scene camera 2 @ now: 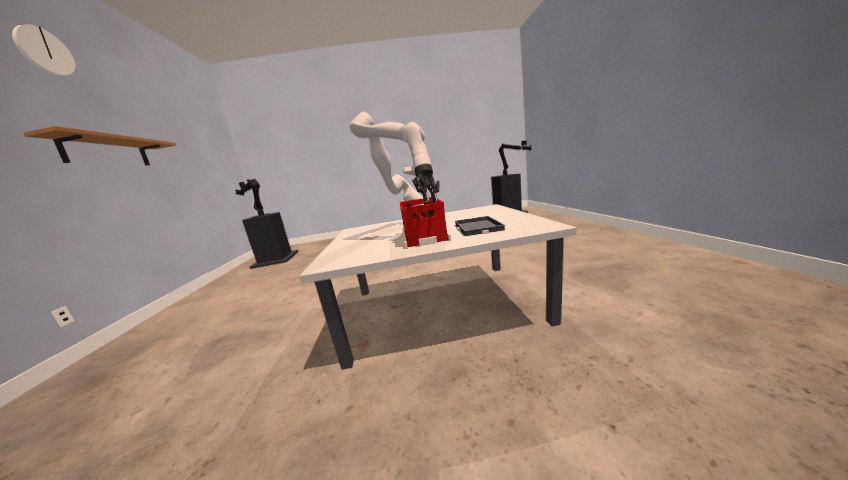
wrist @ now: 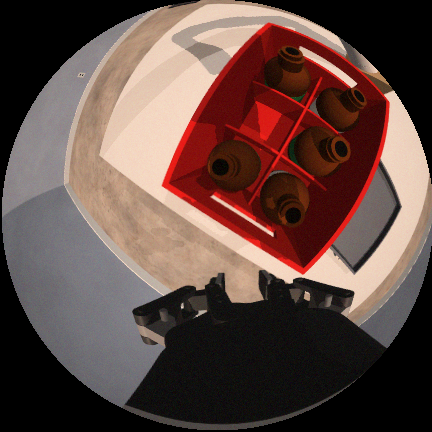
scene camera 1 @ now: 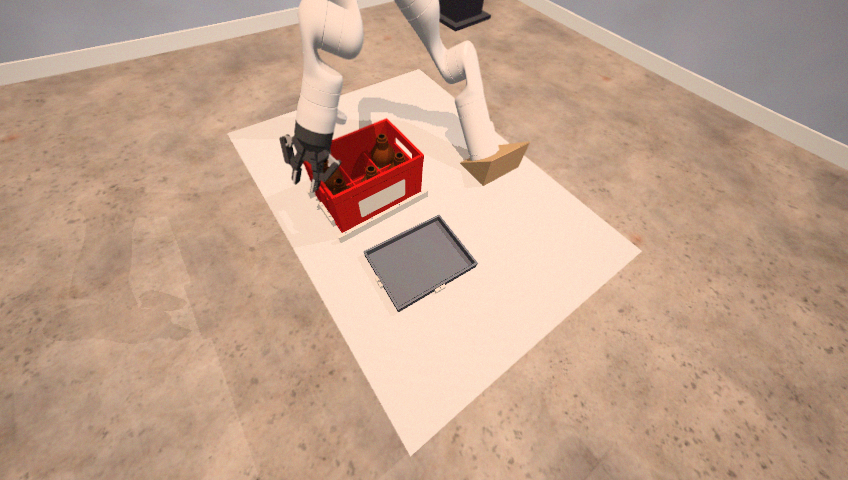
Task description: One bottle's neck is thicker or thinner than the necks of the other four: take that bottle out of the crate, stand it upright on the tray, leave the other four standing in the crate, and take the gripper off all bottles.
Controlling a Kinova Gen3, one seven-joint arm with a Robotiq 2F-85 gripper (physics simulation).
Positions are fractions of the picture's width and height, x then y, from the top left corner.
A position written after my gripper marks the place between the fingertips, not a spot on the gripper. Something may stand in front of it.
In view: my gripper (scene camera 1: 0.36, 0.39), a dark grey tray (wrist: 0.88, 0.48) and a red plastic crate (wrist: 0.53, 0.23).
My gripper shows as well in the wrist view (wrist: 0.56, 0.65).
